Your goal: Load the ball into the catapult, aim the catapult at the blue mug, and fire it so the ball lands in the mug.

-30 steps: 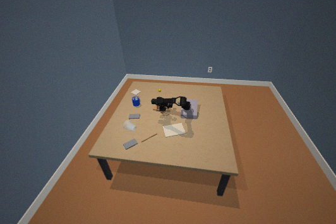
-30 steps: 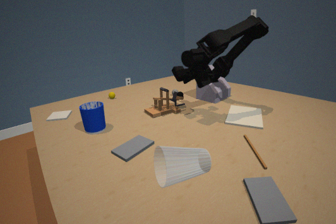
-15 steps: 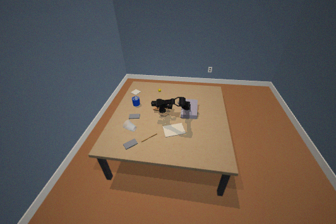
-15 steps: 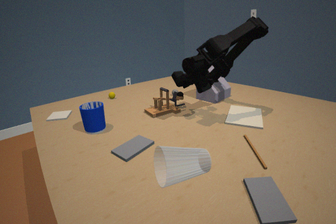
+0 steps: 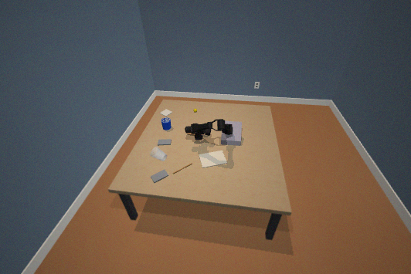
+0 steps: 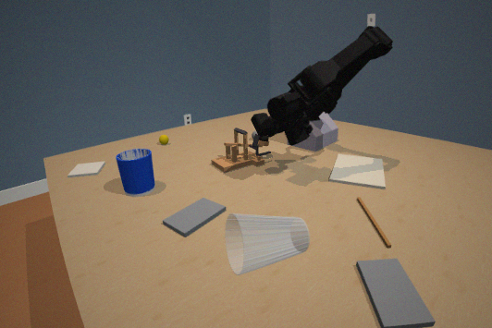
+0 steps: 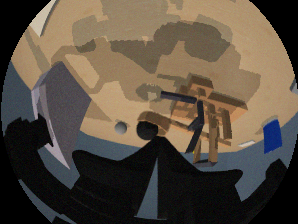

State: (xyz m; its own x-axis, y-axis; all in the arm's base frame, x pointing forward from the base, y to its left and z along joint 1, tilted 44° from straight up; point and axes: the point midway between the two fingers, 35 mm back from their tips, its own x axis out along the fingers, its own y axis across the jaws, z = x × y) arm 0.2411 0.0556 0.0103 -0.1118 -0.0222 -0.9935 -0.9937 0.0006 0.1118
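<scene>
Right now my gripper tip is 20 mm past the black ball, 40 mm to the left of it and 20 mm above it. The rest, counted from my gripper tip: blue mug 390 mm ahead, 80 mm to the right, 60 mm below; wooden catapult 50 mm ahead, 30 mm to the right, 30 mm below; white sheet 140 mm behind, 240 mm to the left, 80 mm below.
</scene>
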